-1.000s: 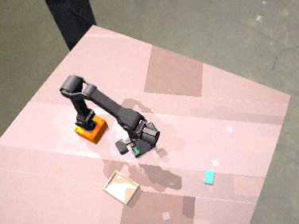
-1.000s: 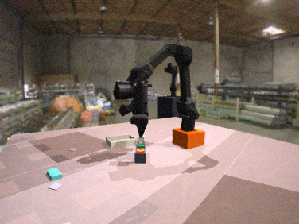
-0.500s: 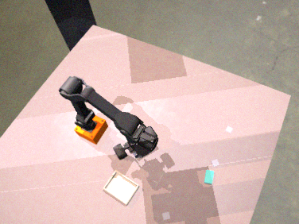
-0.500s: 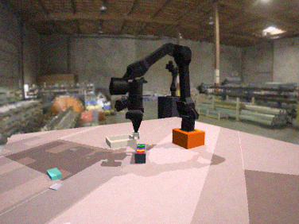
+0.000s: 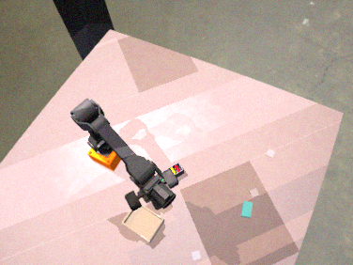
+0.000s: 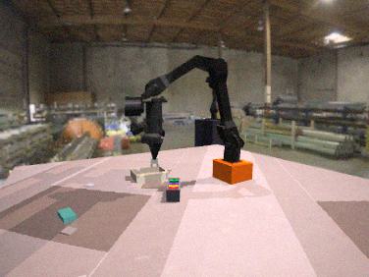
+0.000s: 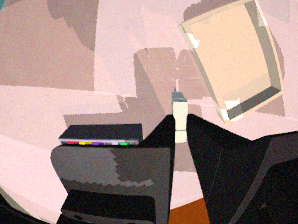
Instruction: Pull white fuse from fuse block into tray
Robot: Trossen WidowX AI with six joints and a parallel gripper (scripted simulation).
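Now: the white tray 20 mm behind my gripper tip, 90 mm to the right of it and 90 mm below it. Also, from my gripper tip: white fuse: 10 mm below; green fuse: 30 mm behind, 90 mm to the left, 70 mm below; purple fuse: 10 mm behind, 120 mm to the left, 70 mm below.
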